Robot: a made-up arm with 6 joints. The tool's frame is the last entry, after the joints. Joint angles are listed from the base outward.
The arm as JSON. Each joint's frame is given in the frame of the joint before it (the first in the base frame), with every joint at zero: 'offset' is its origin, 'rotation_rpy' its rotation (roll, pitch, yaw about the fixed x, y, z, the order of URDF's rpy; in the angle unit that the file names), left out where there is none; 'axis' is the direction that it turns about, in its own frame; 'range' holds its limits. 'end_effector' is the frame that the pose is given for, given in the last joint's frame.
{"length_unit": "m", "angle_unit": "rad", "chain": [
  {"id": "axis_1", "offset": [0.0, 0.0, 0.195], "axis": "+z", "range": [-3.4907, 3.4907]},
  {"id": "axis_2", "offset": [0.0, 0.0, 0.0], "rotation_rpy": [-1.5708, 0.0, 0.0], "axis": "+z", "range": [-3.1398, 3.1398]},
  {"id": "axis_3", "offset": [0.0, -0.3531, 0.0], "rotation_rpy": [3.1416, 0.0, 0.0], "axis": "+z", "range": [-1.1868, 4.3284]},
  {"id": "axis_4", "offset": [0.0, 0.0, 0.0], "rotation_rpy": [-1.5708, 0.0, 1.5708], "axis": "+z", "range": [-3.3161, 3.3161]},
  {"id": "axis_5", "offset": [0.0, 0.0, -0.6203], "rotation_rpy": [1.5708, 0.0, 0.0], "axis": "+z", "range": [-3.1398, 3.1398]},
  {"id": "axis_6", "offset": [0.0, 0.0, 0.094], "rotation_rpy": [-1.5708, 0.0, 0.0], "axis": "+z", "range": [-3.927, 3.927]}
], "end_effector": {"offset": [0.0, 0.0, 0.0], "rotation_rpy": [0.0, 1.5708, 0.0]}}
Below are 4 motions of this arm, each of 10 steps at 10 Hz.
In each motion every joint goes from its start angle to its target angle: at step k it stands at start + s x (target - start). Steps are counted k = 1, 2, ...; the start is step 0. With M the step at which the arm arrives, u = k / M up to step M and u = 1 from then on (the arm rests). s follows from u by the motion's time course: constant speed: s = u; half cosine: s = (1 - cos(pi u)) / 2; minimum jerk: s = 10 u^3 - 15 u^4 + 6 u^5.
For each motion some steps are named. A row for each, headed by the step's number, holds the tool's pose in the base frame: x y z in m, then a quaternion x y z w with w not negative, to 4 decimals.
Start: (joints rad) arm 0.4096 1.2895 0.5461 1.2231 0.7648 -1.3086
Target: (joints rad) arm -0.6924 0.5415 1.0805 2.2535 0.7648 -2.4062
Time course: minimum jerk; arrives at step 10
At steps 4, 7, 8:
4: 0.9217 0.0532 0.2541 0.1062 0.1704 0.3865 0.9002
7: 0.7005 -0.3412 0.7515 0.0263 0.0463 0.0671 0.9963
8: 0.6108 -0.3762 0.8357 0.0074 0.0188 -0.0156 0.9997

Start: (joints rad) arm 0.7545 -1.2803 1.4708 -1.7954 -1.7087 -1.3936
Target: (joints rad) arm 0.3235 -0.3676 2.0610 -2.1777 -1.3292 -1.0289
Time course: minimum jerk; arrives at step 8
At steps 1, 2, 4, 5, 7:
1: -0.6555 -0.5784 0.6246 -0.0789 0.1410 0.8920 0.4221
2: -0.6647 -0.5389 0.6654 -0.0871 0.1465 0.8934 0.4158
4: -0.6565 -0.3484 0.8332 -0.1025 0.1722 0.9025 0.3813
5: -0.6158 -0.2415 0.9121 -0.0955 0.1849 0.9097 0.3593
7: -0.5399 -0.1290 0.9848 -0.0737 0.1952 0.9192 0.3340

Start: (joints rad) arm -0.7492 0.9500 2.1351 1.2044 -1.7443 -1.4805
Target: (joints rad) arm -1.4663 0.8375 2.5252 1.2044 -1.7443 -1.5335
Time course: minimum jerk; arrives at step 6
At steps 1, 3, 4, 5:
1: 0.2820 -0.3231 1.0119 0.3765 -0.3891 -0.7581 0.3635
3: 0.0911 -0.2578 1.0427 0.3254 -0.5485 -0.7332 0.2359
4: 0.0111 -0.1759 1.0443 0.2699 -0.6392 -0.7011 0.1642
5: -0.0185 -0.1180 1.0389 0.2286 -0.6889 -0.6764 0.1251

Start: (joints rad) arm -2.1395 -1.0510 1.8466 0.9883 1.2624 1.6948
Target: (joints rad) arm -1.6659 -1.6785 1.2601 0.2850 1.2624 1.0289
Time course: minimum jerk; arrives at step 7
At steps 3, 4, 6, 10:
3: 0.3030 0.9102 0.3753 0.2920 0.3448 -0.0133 0.8920
4: 0.1796 0.9531 0.3251 0.3553 0.4467 0.0043 0.8211
6: 0.0129 0.9687 0.2605 0.4004 0.5778 -0.0097 0.7112
10: 0.0017 0.9682 0.2562 0.4019 0.5862 -0.0122 0.7034

